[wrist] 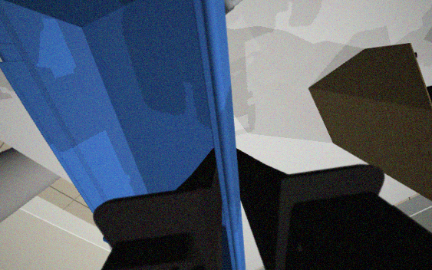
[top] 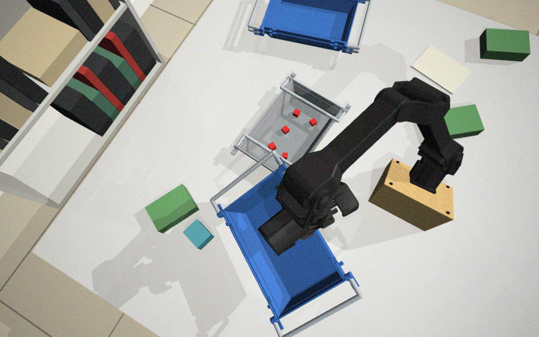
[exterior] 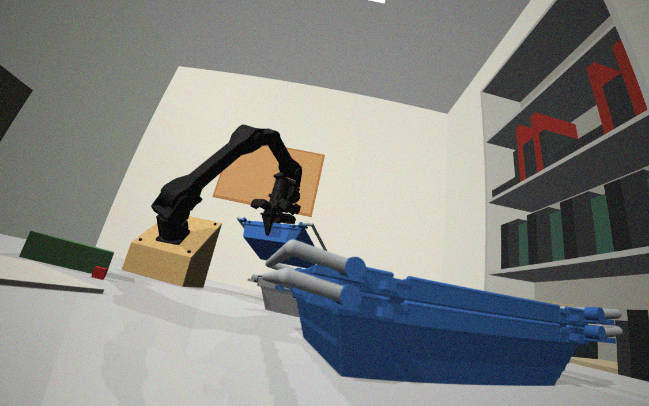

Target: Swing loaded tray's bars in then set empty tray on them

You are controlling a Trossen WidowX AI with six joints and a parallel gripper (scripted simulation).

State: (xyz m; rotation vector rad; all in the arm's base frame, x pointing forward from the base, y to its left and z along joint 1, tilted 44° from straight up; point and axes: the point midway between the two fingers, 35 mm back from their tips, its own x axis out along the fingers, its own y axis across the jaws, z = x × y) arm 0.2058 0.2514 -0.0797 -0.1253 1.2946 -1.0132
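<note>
My gripper tip is now 7 cm to the right of the blue tray and 4 cm short of it. Also, from my gripper tip: cream sheet 65 cm to the right, 20 cm below, 14 cm behind; red block 52 cm to the right, 20 cm below, 15 cm behind; cyan block 26 cm ahead, 18 cm below, 13 cm to the left.
</note>
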